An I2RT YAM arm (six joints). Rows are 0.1 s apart.
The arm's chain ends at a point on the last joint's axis. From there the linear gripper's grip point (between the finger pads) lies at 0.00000 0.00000 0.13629 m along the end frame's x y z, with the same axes.
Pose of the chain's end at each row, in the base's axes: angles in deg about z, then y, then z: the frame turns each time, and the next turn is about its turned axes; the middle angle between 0 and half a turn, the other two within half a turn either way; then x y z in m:
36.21 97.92 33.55 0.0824 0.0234 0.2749
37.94 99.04 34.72 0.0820 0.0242 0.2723
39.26 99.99 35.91 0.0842 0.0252 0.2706
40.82 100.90 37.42 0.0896 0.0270 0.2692
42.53 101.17 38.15 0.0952 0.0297 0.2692
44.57 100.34 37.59 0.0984 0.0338 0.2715
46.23 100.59 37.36 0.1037 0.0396 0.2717
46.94 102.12 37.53 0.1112 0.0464 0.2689
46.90 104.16 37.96 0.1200 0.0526 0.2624
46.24 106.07 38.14 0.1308 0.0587 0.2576
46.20 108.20 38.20 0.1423 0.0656 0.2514
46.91 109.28 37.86 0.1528 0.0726 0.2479
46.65 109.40 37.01 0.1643 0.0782 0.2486
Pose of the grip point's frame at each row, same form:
36.21 97.92 33.55 0.1913 0.1031 0.2561
37.94 99.04 34.72 0.1882 0.1070 0.2509
39.26 99.99 35.91 0.1881 0.1101 0.2470
40.82 100.90 37.42 0.1909 0.1145 0.2434
42.53 101.17 38.15 0.1937 0.1201 0.2428
44.57 100.34 37.59 0.1939 0.1279 0.2470
46.23 100.59 37.36 0.1964 0.1363 0.2467
46.94 102.12 37.53 0.2022 0.1438 0.2403
46.90 104.16 37.96 0.2103 0.1491 0.2291
46.24 106.07 38.14 0.2214 0.1533 0.2199
46.20 108.20 38.20 0.2319 0.1590 0.2088
46.91 109.28 37.86 0.2407 0.1665 0.2029
46.65 109.40 37.01 0.2525 0.1717 0.2033

